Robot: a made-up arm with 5 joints.
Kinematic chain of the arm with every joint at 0, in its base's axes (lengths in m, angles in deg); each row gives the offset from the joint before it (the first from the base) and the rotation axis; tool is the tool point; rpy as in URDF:
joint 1: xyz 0 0 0.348 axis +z
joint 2: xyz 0 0 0 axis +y
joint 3: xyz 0.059 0 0.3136 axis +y
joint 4: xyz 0.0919 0 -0.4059 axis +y
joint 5: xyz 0.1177 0 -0.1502 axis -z
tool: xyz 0 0 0 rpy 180 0 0
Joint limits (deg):
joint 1: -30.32..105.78
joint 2: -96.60..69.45
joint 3: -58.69..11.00
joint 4: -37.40..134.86
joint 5: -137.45..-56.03
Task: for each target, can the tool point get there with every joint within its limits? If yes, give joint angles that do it. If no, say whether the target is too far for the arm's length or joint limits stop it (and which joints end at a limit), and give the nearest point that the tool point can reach.
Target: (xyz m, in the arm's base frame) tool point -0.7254 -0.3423 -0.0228
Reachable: no: joint limits stop it (at a limit: joint 2, joint 3) | nearest point -0.2260 -0.1066 0.1793 | short by 0.588 m
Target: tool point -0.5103 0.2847 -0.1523
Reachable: no: joint limits stop it (at a limit: joint 1) | nearest point -0.1122 0.3972 -0.1523 | short by 0.414 m
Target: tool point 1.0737 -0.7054 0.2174
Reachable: no: too far | nearest point 0.5833 -0.3411 0.2792 | short by 0.614 m
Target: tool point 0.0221 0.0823 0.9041
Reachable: yes | joints 74.94 -83.40 -47.38 37.24 -78.67
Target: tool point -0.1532 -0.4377 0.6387
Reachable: no: joint limits stop it (at a limit: joint 2, joint 3, joint 4) | nearest point -0.1255 -0.3586 0.8984 | short by 0.273 m
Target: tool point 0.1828 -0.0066 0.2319
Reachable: yes | joints -2.07 -1.47 -27.81 117.60 -86.52
